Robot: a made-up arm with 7 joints.
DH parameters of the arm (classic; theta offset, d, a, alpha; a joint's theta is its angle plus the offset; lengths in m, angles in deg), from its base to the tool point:
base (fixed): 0 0 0 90
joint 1: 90 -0.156 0 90
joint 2: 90 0 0 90
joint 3: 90 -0.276 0 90
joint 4: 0 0 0 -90
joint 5: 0 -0.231 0 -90
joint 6: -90 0 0 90
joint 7: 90 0 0 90
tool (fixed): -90 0 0 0
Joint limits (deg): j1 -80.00..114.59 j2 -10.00..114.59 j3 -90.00..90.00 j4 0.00..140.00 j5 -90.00..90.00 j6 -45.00..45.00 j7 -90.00..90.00
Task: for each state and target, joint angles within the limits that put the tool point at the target. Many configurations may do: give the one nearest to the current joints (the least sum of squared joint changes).
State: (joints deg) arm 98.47 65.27 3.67 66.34 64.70 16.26 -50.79
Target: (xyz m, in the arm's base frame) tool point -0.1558 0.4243 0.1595
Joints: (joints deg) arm 114.59 85.64 24.46 93.52 64.70 16.26 -50.79
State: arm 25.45 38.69 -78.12 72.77 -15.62 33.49 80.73
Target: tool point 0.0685 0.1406 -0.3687
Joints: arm 9.33 35.44 -88.06 84.90 -15.62 33.49 80.73
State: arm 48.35 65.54 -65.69 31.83 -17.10 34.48 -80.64
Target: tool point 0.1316 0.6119 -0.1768
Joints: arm 34.34 66.60 -67.01 5.69 -17.10 34.48 -80.64
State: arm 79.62 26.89 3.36 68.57 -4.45 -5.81 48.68
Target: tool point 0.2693 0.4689 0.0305
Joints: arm 51.92 41.36 29.42 70.85 -4.45 -5.81 48.68
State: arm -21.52 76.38 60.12 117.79 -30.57 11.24 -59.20
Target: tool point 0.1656 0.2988 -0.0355
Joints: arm -41.33 82.19 34.44 129.12 -30.57 11.24 -59.20
